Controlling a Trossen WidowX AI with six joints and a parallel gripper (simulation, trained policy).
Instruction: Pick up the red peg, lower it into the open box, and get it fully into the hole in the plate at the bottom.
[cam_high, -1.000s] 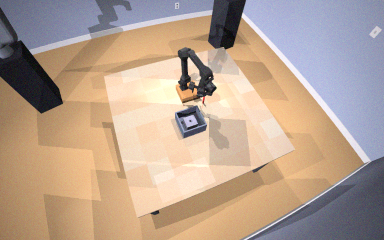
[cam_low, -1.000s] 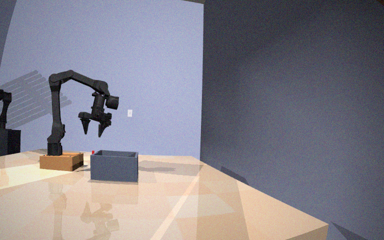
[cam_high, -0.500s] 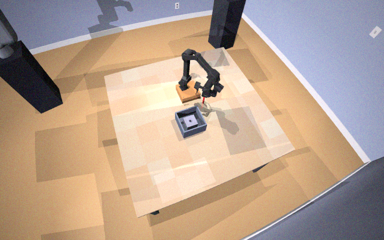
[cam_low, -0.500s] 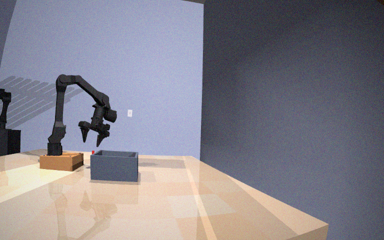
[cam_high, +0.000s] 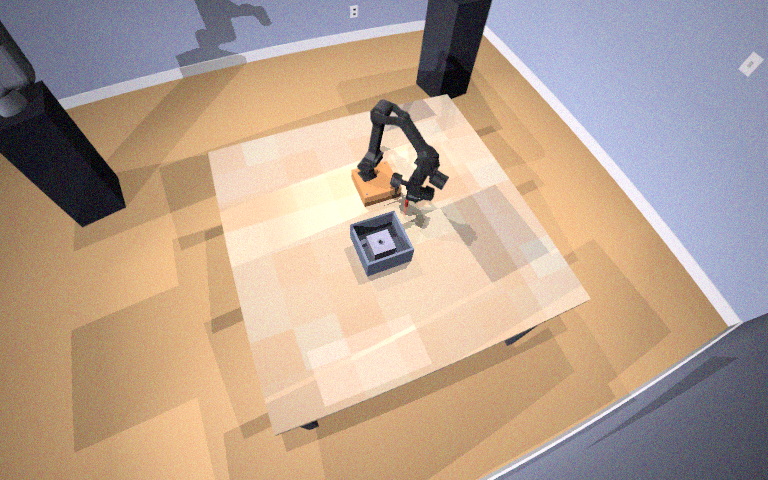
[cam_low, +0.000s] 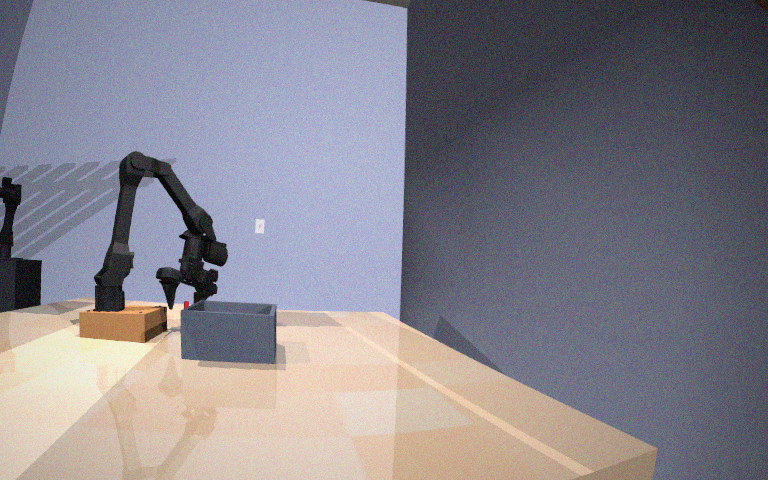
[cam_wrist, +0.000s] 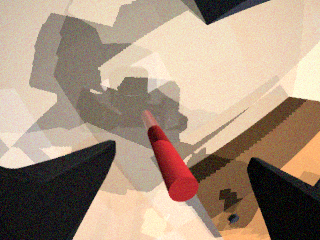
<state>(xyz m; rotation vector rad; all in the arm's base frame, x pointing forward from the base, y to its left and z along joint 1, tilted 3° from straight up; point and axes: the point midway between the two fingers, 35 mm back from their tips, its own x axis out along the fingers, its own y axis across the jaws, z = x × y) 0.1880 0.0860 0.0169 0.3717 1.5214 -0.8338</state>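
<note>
The red peg lies 10 mm to the left of my gripper tip, 10 mm below it and 10 mm ahead of it. Round my gripper tip: grey-blue box 200 mm to the right, 130 mm ahead, 20 mm below; then grey plate 200 mm to the right, 130 mm ahead.
</note>
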